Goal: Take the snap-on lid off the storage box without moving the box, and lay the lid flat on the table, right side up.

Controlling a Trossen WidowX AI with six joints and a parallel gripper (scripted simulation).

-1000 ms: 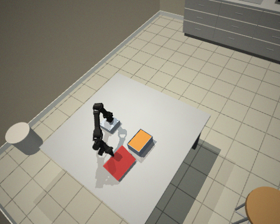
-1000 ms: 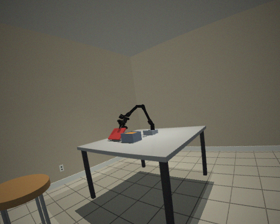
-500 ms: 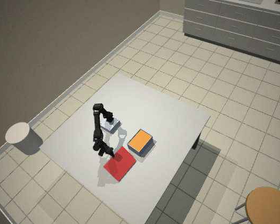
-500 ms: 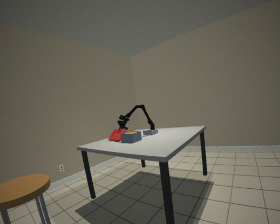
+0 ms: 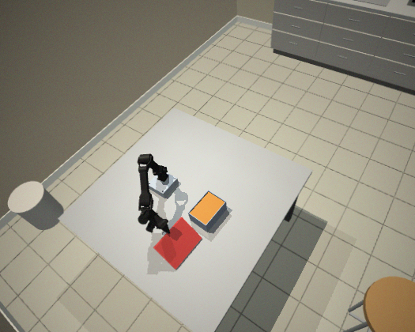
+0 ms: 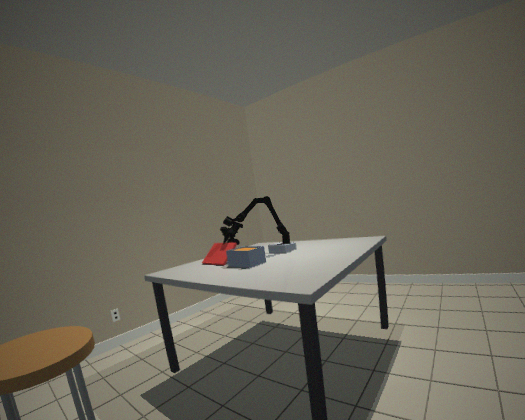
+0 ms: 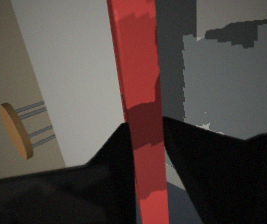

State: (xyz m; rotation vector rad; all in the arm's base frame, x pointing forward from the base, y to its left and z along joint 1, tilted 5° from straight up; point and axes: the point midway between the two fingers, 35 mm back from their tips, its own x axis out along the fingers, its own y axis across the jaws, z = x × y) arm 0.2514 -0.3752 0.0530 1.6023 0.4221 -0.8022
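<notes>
My gripper tip is now 6 cm short of the red lid, 2 cm to the left of it and 5 cm above it. Also, from my gripper tip: storage box 14 cm ahead, 25 cm to the left, 7 cm below.
</notes>
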